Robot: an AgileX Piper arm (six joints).
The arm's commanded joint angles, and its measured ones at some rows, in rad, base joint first. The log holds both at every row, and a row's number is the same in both.
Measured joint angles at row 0:
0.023 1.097 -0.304 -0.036 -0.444 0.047
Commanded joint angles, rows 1 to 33:
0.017 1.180 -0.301 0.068 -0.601 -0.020
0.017 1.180 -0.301 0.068 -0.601 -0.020
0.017 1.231 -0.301 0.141 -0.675 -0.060
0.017 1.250 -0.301 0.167 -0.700 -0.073
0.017 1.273 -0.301 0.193 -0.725 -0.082
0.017 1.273 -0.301 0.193 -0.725 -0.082
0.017 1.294 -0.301 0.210 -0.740 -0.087
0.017 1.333 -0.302 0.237 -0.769 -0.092
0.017 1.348 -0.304 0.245 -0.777 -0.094
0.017 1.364 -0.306 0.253 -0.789 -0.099
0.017 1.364 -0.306 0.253 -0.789 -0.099
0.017 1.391 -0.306 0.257 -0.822 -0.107
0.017 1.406 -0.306 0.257 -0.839 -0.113
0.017 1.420 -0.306 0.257 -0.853 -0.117
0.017 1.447 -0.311 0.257 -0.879 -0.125
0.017 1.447 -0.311 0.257 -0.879 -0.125
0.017 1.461 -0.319 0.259 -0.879 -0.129
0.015 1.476 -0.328 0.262 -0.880 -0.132
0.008 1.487 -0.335 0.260 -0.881 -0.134
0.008 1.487 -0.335 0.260 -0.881 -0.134
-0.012 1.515 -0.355 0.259 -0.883 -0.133
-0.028 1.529 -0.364 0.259 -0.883 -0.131
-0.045 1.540 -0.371 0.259 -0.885 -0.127
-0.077 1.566 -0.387 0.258 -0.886 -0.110
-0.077 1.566 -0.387 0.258 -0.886 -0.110
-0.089 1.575 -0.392 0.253 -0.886 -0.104
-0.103 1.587 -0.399 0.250 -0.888 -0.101
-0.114 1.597 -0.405 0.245 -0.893 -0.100
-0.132 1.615 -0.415 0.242 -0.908 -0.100
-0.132 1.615 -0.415 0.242 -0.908 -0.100
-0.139 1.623 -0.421 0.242 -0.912 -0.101
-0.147 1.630 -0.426 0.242 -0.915 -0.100
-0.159 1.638 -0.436 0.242 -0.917 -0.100
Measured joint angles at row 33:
-0.136 1.627 -0.413 0.237 -0.887 -0.102
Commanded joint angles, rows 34 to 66:
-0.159 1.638 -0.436 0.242 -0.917 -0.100
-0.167 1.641 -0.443 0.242 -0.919 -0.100
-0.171 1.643 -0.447 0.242 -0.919 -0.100
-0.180 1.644 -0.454 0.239 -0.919 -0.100
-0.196 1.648 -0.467 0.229 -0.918 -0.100
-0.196 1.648 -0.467 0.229 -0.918 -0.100
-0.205 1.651 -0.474 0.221 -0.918 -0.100
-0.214 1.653 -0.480 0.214 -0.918 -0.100
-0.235 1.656 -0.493 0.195 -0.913 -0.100
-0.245 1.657 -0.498 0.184 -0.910 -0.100
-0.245 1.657 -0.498 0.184 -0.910 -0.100
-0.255 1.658 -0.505 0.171 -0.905 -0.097
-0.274 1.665 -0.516 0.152 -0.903 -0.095
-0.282 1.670 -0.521 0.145 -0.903 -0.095
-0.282 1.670 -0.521 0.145 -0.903 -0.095
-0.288 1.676 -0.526 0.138 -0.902 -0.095
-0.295 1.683 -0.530 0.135 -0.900 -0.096
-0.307 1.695 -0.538 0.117 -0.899 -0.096
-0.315 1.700 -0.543 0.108 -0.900 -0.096
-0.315 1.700 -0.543 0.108 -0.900 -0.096
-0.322 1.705 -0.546 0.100 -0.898 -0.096
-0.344 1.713 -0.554 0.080 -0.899 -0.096
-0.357 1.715 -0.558 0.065 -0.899 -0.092
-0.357 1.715 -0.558 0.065 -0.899 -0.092
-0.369 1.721 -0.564 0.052 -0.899 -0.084
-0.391 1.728 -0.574 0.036 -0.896 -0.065
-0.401 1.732 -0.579 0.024 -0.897 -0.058
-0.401 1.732 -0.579 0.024 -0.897 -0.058
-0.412 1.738 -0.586 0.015 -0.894 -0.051
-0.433 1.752 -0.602 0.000 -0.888 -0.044
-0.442 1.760 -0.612 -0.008 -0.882 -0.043
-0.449 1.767 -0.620 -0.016 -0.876 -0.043
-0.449 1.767 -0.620 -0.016 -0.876 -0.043
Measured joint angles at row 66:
-0.423 1.753 -0.591 0.016 -0.883 -0.050
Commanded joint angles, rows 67 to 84:
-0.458 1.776 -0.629 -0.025 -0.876 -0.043
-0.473 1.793 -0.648 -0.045 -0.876 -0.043
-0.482 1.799 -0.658 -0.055 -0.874 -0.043
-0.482 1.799 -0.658 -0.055 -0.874 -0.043
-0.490 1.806 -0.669 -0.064 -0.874 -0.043
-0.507 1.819 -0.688 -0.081 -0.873 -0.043
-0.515 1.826 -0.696 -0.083 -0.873 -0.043
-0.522 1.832 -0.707 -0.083 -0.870 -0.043
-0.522 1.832 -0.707 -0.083 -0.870 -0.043
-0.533 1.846 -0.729 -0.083 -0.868 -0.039
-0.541 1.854 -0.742 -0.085 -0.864 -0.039
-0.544 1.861 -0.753 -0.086 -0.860 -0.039
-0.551 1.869 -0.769 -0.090 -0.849 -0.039
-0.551 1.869 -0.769 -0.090 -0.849 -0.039
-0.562 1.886 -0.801 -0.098 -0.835 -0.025
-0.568 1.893 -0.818 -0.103 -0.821 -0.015
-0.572 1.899 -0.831 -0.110 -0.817 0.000
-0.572 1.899 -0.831 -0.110 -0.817 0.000
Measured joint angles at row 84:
-0.556 1.886 -0.790 -0.086 -0.836 -0.028
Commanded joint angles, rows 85 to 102:
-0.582 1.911 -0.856 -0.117 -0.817 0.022
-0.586 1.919 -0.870 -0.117 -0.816 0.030
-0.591 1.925 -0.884 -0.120 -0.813 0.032
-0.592 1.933 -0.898 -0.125 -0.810 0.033
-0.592 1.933 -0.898 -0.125 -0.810 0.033
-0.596 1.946 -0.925 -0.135 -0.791 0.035
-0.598 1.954 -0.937 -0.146 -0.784 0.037
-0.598 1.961 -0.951 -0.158 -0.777 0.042
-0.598 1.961 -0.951 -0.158 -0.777 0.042
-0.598 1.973 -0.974 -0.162 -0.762 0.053
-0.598 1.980 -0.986 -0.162 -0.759 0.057
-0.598 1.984 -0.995 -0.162 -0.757 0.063
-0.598 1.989 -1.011 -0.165 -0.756 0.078
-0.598 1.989 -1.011 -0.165 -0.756 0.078
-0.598 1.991 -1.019 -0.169 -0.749 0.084
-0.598 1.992 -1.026 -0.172 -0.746 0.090
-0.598 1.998 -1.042 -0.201 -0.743 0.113
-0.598 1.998 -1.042 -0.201 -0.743 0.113
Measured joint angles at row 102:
-0.615 1.990 -0.996 -0.104 -0.702 0.088
